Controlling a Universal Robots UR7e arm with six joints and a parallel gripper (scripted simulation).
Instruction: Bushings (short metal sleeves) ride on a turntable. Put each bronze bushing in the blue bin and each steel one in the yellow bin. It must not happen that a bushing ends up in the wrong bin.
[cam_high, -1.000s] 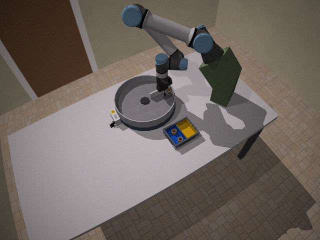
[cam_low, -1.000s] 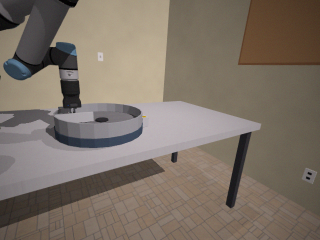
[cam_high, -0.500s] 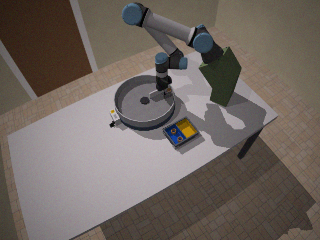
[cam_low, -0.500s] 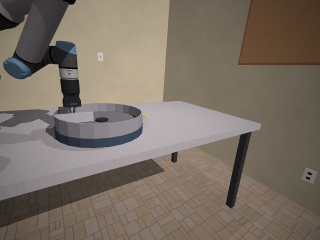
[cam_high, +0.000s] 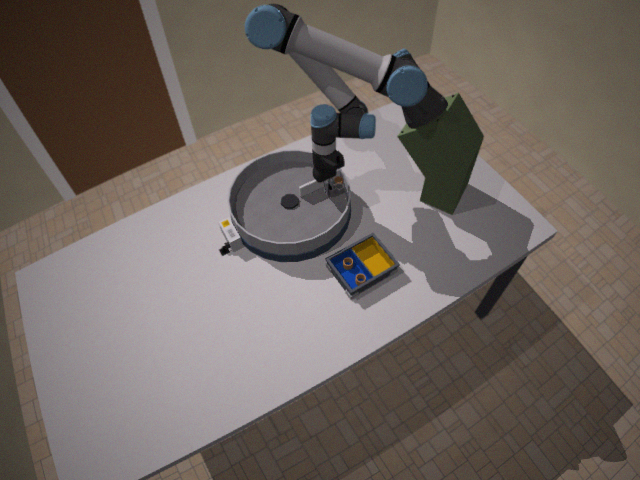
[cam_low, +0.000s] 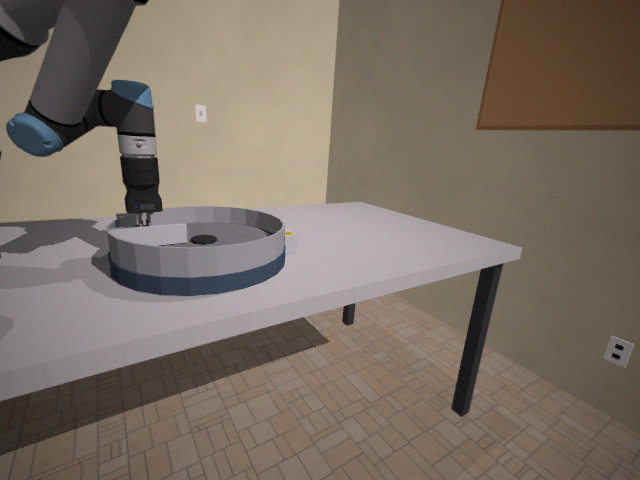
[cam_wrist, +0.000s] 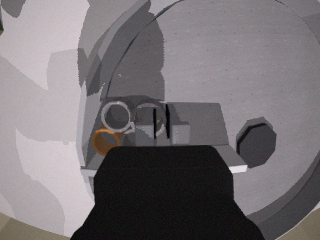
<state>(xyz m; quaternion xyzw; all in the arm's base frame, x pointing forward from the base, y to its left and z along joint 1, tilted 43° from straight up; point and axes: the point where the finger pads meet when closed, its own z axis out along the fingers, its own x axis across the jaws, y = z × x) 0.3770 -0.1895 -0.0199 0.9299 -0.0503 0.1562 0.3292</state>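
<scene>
Now: hand 27 cm to the right of the blue bin, 10 cm short of it and 7 cm above it. The rest, counted from my hand: grey turntable: 12 cm ahead, 7 cm to the right, 4 cm below.
</scene>
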